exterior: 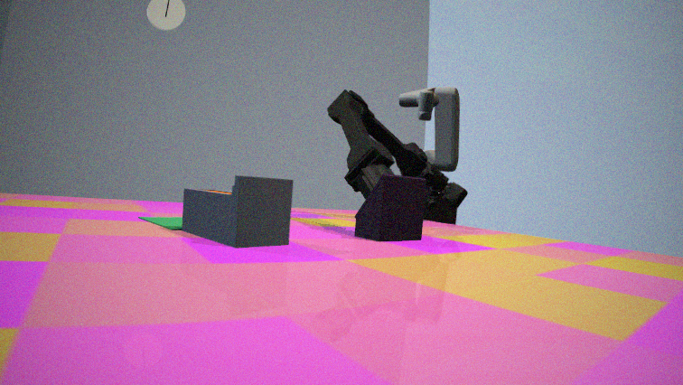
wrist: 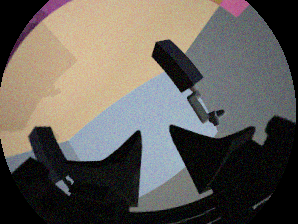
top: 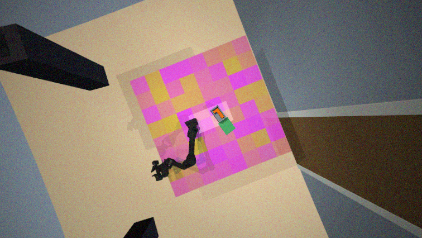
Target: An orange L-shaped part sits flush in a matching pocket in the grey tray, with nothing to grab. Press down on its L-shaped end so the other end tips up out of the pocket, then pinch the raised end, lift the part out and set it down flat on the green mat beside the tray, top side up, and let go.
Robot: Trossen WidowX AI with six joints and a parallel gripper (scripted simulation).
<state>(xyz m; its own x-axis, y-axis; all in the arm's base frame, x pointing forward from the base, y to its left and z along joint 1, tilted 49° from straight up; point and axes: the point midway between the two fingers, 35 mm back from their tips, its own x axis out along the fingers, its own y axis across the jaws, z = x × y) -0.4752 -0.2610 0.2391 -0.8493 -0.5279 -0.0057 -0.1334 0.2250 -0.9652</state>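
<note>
Right now the orange L-shaped part is 780 mm ahead of my gripper tip, 390 mm to the left of it and 40 mm below it. From my gripper tip the other things lie so: green mat 840 mm ahead, 240 mm to the left, 110 mm below.
</note>
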